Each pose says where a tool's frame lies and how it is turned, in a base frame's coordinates. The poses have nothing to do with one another.
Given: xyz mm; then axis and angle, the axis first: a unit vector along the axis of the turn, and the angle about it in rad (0 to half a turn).
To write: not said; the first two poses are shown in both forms.
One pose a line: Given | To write
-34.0, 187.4, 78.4, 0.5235, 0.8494, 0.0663, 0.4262 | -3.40, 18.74, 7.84, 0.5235, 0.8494, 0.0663, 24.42
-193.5, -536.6, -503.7, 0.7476, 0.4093, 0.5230, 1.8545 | -19.35, -53.66, -50.37, 0.7476, 0.4093, 0.5230, 106.26
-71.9, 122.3, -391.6, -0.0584, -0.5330, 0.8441, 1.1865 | -7.19, 12.23, -39.16, -0.0584, -0.5330, 0.8441, 67.98
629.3, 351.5, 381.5, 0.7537, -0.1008, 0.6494, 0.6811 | 62.93, 35.15, 38.15, 0.7537, -0.1008, 0.6494, 39.02
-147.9, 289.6, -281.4, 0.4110, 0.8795, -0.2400, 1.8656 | -14.79, 28.96, -28.14, 0.4110, 0.8795, -0.2400, 106.89
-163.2, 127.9, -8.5, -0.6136, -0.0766, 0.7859, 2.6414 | -16.32, 12.79, -0.85, -0.6136, -0.0766, 0.7859, 151.34
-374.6, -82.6, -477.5, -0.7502, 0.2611, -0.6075, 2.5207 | -37.46, -8.26, -47.75, -0.7502, 0.2611, -0.6075, 144.43
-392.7, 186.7, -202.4, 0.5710, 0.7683, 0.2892, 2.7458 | -39.27, 18.67, -20.24, 0.5710, 0.7683, 0.2892, 157.32
